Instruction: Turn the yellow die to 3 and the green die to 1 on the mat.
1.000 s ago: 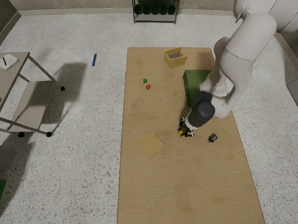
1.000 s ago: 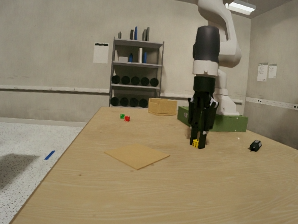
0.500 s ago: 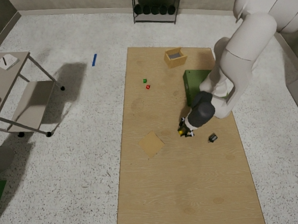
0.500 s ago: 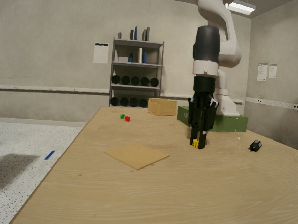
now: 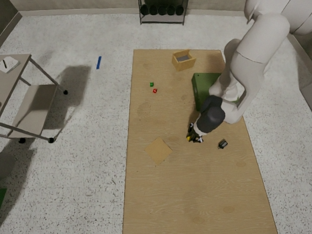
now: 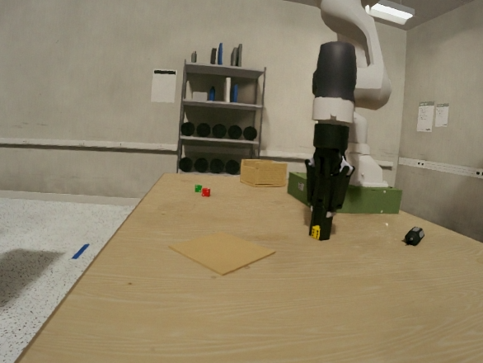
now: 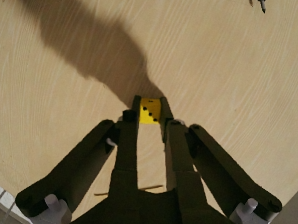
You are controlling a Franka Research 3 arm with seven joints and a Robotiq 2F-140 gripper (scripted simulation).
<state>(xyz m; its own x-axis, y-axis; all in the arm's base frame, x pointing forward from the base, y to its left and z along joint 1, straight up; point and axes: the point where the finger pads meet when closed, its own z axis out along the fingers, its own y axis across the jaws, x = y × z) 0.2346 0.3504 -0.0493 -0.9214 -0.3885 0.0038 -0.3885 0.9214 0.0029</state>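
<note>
The tan mat is 22 cm ahead of my hand, 8 cm to the left of it and 3 cm below it. From my hand the other things lie so: black object 23 cm behind, 5 cm to the left, 2 cm below; then red die 40 cm to the right, 25 cm ahead, 2 cm below; then yellow die 2 cm below.
</note>
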